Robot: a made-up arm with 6 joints.
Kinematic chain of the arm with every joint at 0, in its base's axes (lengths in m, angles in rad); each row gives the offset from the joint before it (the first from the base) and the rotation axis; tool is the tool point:
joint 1: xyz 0 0 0.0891 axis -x
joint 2: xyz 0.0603 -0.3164 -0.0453 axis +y
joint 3: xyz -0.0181 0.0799 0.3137 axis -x
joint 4: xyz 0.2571 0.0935 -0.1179 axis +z
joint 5: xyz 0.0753 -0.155 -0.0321 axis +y
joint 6: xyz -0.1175 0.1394 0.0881 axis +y
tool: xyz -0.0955 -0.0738 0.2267
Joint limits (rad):
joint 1: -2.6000..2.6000
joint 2: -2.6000..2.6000
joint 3: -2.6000..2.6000
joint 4: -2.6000..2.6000
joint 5: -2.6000..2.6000
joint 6: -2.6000..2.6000
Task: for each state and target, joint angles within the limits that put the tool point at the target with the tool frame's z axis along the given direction. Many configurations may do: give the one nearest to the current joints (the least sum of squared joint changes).
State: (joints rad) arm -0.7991 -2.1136 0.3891 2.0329 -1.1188 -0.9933
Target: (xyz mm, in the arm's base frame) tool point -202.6 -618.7 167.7 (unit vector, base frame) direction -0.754 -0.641 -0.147
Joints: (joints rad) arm -0.4100 -1.6255 0.6533 1.7365 -0.9207 -0.4492
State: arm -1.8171 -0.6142 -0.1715 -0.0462 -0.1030 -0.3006
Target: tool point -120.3 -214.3 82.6 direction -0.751 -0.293 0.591
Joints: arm -1.4037 -0.5354 0.2286 -0.6736 -0.2113 -0.4000
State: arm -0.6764 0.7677 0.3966 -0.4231 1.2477 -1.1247
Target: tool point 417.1 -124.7 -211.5 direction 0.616 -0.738 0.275
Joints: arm -0.8080 1.6005 -0.0884 0.3342 0.5290 -1.4317
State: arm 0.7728 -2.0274 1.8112 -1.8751 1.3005 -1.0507
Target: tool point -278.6 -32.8 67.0 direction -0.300 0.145 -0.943
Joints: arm 1.1251 -1.8180 2.2814 -1.7907 1.3125 -0.2180
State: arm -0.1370 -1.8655 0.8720 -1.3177 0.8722 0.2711
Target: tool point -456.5 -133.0 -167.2 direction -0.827 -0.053 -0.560
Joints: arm -0.0776 -2.2578 0.9382 -1.4591 0.8226 0.2152
